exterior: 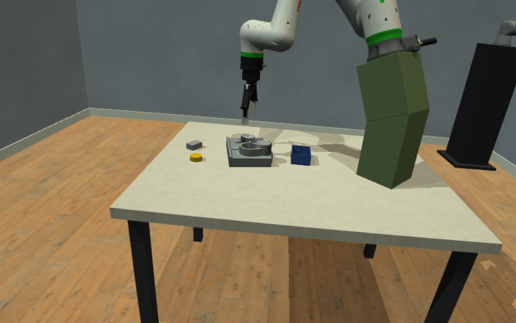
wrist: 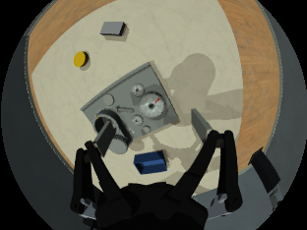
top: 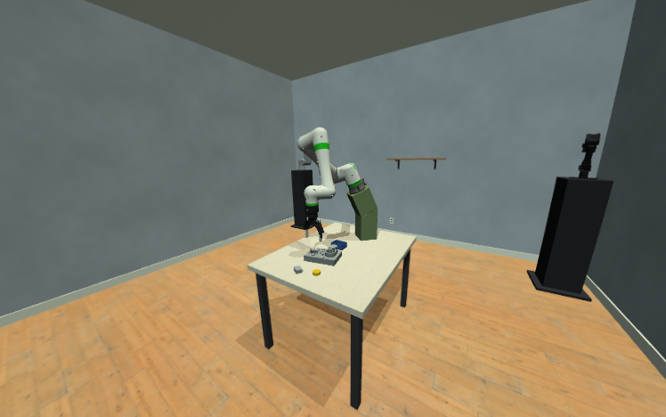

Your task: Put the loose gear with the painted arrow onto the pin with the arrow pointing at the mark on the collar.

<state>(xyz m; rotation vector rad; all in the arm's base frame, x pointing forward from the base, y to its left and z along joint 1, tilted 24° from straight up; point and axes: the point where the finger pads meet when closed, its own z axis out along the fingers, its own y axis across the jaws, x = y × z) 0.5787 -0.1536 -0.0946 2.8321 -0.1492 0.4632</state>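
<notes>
The grey gear is 10 cm below my hand. From my hand the other things lie so: grey block: 24 cm ahead, 4 cm to the left, 14 cm below; blue bin: 24 cm behind, 8 cm to the left, 14 cm below; thin pin: 1 cm ahead, 8 cm to the left, 10 cm below.
</notes>
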